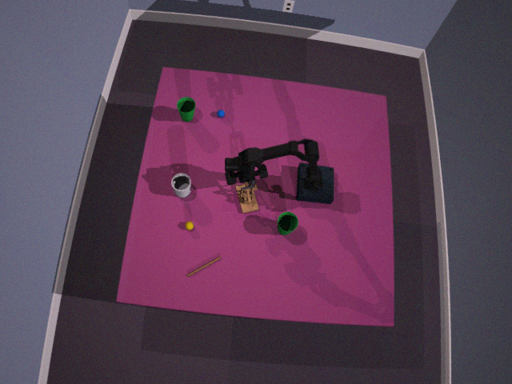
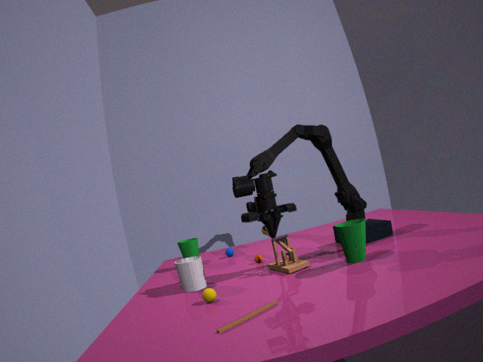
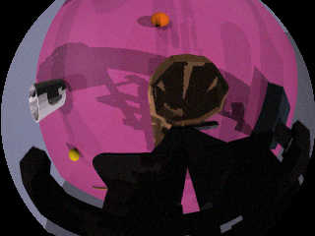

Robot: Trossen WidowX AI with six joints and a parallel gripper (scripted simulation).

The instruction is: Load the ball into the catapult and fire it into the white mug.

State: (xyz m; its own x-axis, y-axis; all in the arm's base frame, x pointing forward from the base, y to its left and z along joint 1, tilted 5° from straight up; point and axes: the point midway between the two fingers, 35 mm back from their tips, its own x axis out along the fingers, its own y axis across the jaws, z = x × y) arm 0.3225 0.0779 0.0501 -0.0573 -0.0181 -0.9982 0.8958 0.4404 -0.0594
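The wooden catapult is 40 mm below my gripper tip and 20 mm behind it. Round my gripper tip: orange ball 140 mm to the right, 90 mm below, 70 mm ahead; then yellow ball 240 mm to the left, 210 mm ahead, 90 mm below; then white mug 290 mm ahead, 80 mm below, 70 mm to the left.
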